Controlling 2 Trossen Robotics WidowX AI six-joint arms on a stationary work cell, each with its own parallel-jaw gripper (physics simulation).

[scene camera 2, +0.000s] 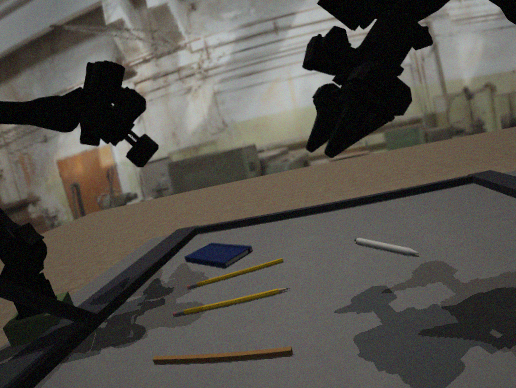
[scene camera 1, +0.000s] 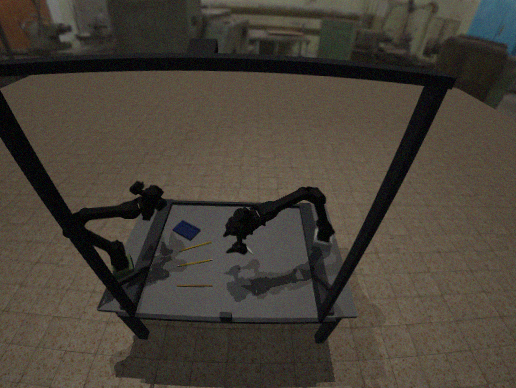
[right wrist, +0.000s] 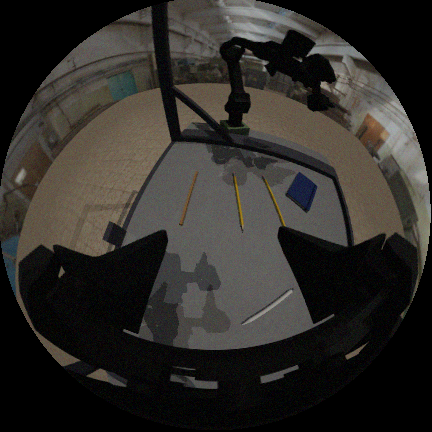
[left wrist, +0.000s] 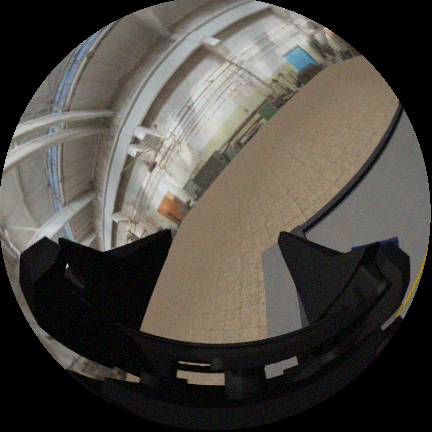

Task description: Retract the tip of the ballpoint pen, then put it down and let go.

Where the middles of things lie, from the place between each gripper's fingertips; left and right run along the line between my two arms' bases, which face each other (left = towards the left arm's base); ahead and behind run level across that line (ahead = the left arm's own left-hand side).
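Measured from my right hand, the green base (scene camera 2: 28, 329) is 70 mm ahead of it, 530 mm to the left of it and 180 mm below it.
As for my left hand, I see the green base 26 cm behind it and 18 cm to the left of it, and 30 cm below it. Going by its middle, the base is nearer to my left hand than to my right hand.
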